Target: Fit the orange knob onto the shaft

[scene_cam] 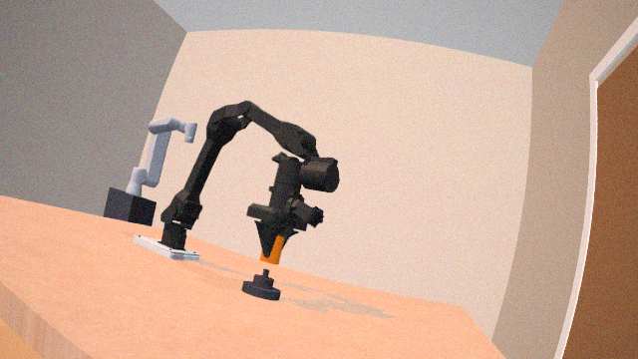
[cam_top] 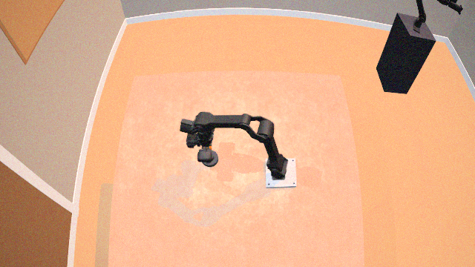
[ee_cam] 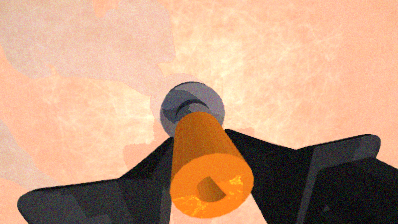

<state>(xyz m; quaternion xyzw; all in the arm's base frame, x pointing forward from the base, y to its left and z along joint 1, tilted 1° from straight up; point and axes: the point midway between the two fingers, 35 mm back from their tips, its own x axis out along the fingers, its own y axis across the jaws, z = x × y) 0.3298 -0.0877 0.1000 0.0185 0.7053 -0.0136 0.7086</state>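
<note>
Right now my gripper tip is 60 mm above the round dark pedestal. Also, from my gripper tip: orange knob 20 mm above.
</note>
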